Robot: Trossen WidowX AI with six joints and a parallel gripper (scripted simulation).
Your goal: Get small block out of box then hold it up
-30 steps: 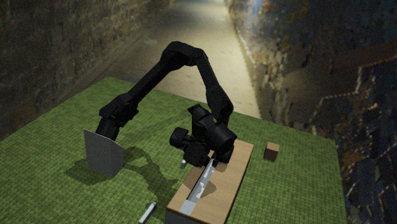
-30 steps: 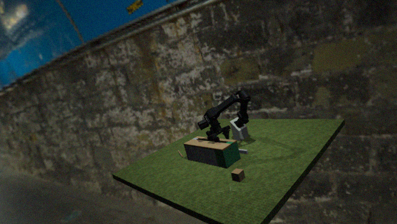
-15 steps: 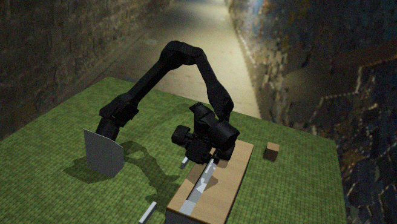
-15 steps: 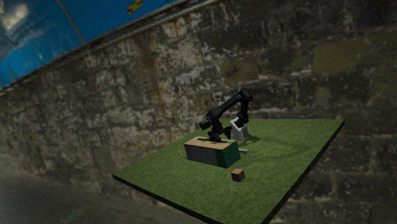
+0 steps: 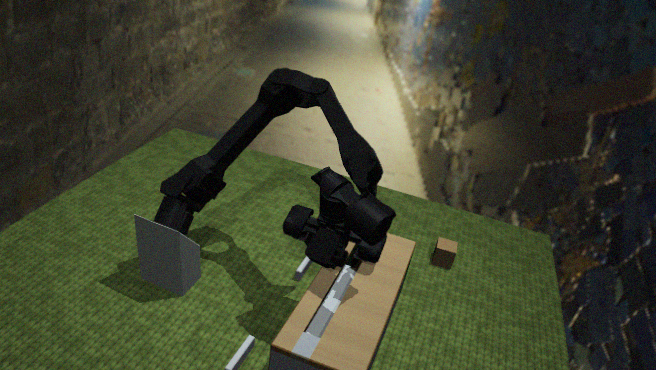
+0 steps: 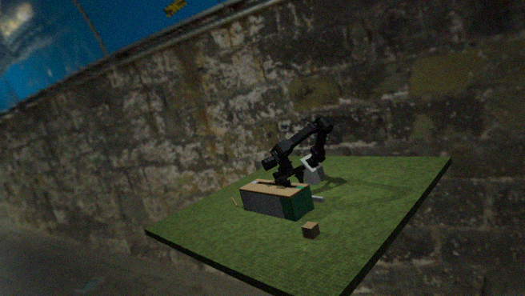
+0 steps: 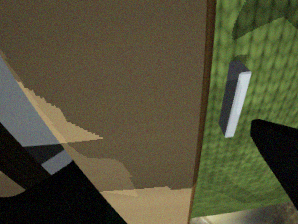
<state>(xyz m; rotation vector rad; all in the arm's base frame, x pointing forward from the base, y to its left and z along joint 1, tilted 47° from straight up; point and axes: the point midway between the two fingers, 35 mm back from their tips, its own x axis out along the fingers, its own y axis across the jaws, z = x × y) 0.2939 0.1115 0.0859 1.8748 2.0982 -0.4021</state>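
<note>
Now: the tan block 60 mm ahead of my gripper tip and 20 mm to the left of it. Also, from my gripper tip: wood-topped box 40 mm ahead, 100 mm to the right, 30 mm below.
</note>
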